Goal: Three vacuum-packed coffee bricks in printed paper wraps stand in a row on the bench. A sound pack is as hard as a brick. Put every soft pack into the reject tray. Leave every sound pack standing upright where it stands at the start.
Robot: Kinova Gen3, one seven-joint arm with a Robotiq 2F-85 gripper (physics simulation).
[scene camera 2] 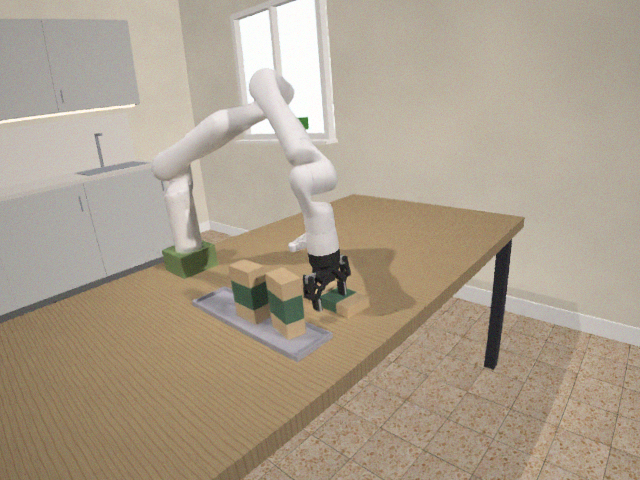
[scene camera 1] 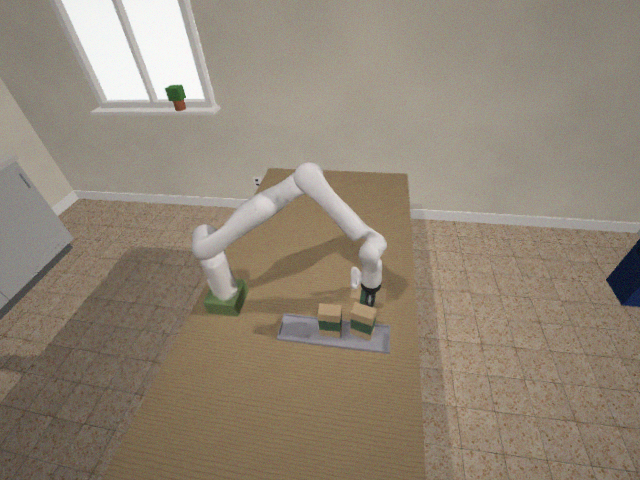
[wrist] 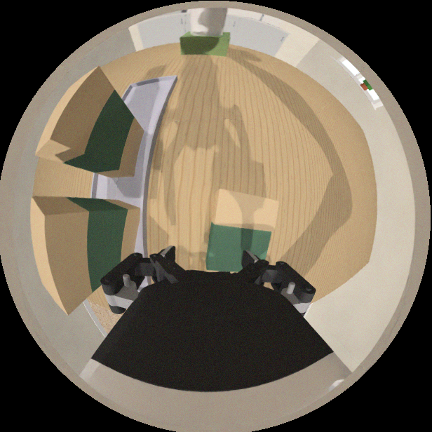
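Pixels of known places: gripper, between the fingertips: (scene camera 2: pixel 330 302); arm's base, origin of its link: (scene camera 2: pixel 189 247) (scene camera 1: pixel 226 290).
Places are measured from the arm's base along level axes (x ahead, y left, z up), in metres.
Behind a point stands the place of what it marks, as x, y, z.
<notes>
Two coffee packs with tan ends and a green band stand upright in the grey reject tray (scene camera 1: pixel 297 329) @(0.312, -0.079, -0.072) (scene camera 2: pixel 218 303) @(0.304, -0.085, -0.072) (wrist: pixel 150 97). One standing pack (scene camera 1: pixel 329 318) @(0.444, -0.089, 0.052) (scene camera 2: pixel 249 292) @(0.474, -0.086, 0.016) (wrist: pixel 107 132) is nearer the robot base; the other (scene camera 1: pixel 362 320) @(0.558, -0.070, 0.041) (scene camera 2: pixel 285 304) @(0.592, -0.074, 0.019) (wrist: pixel 107 240) is nearer the tray's far end and turned slightly. A third pack (scene camera 1: pixel 381 296) @(0.617, 0.115, -0.048) (scene camera 2: pixel 353 305) @(0.632, 0.101, -0.049) (wrist: pixel 246 210) lies flat on the bench beside the tray. My gripper (scene camera 1: pixel 368 303) @(0.574, 0.083, -0.051) (scene camera 2: pixel 329 300) @(0.574, 0.083, -0.051) (wrist: pixel 208 255) is open and empty, low over the lying pack. One finger overlaps its green band in the wrist view; the other is towards the tray.
The wooden bench (scene camera 1: pixel 279 413) @(0.333, -0.385, -0.075) (scene camera 2: pixel 129 382) @(0.451, -0.399, -0.075) (wrist: pixel 195 175) carries the robot's green base block (scene camera 1: pixel 226 301) @(0.019, -0.049, -0.002) (scene camera 2: pixel 188 259) @(0.057, -0.037, -0.016) (wrist: pixel 205 44). The two standing packs rise close beside the gripper on the tray side. The bench's long edge runs past the tray's far end.
</notes>
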